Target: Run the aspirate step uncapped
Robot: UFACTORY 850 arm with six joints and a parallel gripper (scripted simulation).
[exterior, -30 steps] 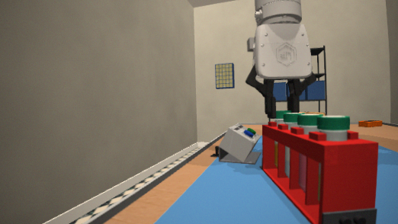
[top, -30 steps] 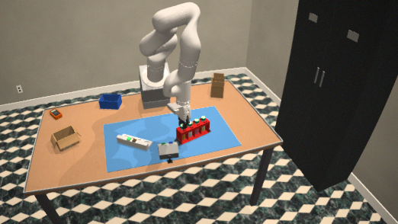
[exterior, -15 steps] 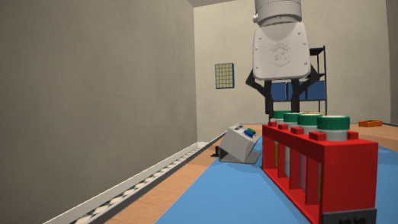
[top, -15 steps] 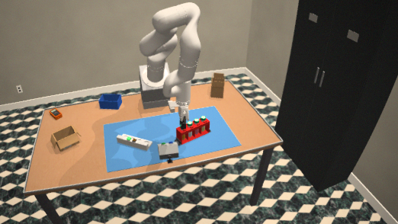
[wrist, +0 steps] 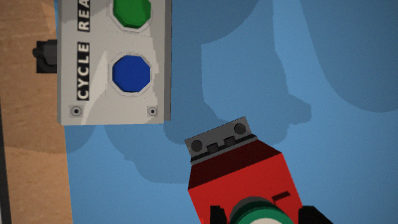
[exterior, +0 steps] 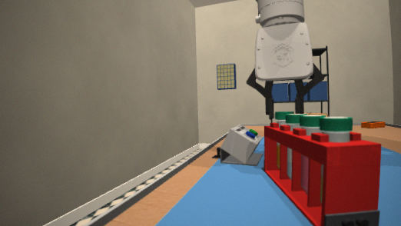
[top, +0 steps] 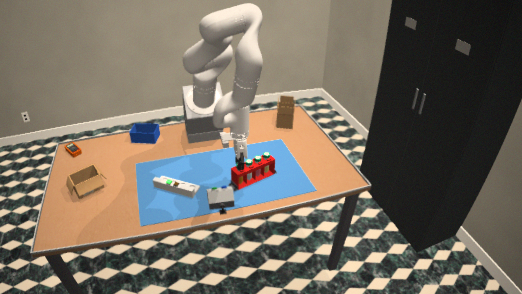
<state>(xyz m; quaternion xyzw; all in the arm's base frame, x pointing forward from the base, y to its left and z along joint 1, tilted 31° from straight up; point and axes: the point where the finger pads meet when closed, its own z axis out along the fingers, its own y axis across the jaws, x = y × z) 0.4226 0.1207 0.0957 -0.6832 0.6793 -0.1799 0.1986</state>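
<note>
The tube cap is 1 cm below my hand. From my hand the other things lie so: green cap (14 cm to the left, 6 cm behind, 2 cm below); key housing (11 cm to the right, 10 cm ahead, 8 cm below); blue cycle key (9 cm to the right, 8 cm ahead, 6 cm below).
</note>
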